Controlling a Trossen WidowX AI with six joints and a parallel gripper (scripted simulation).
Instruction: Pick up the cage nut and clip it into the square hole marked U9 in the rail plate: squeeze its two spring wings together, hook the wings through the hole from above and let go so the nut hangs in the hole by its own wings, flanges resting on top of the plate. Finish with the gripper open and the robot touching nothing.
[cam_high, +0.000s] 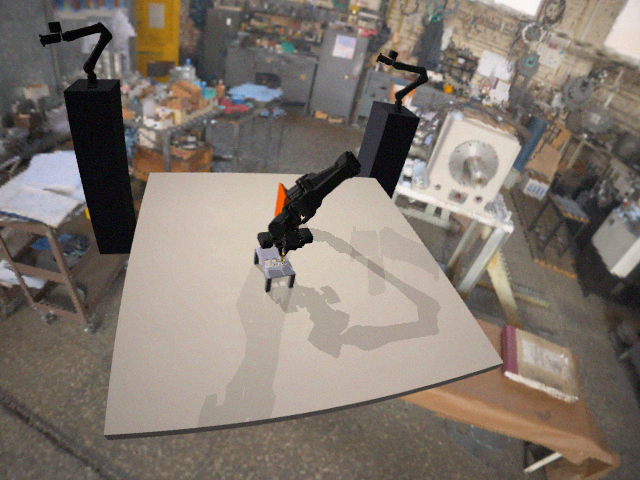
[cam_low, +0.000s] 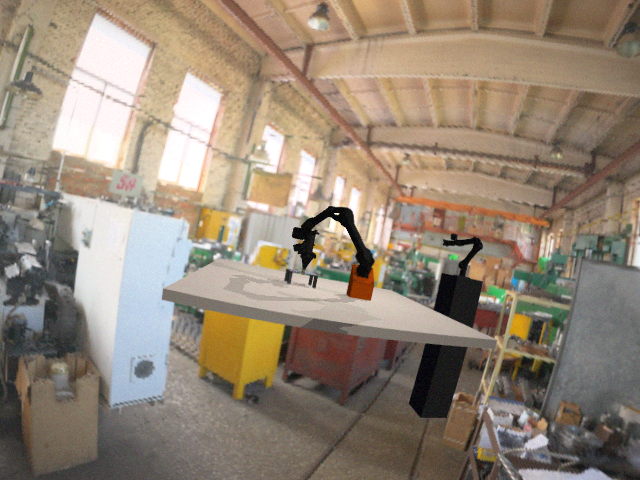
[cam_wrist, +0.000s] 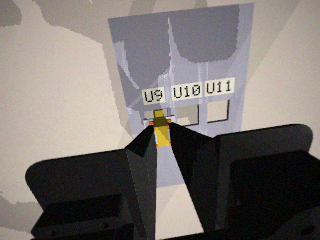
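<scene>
My gripper tip is now 10 mm above the orange cage nut.
</scene>
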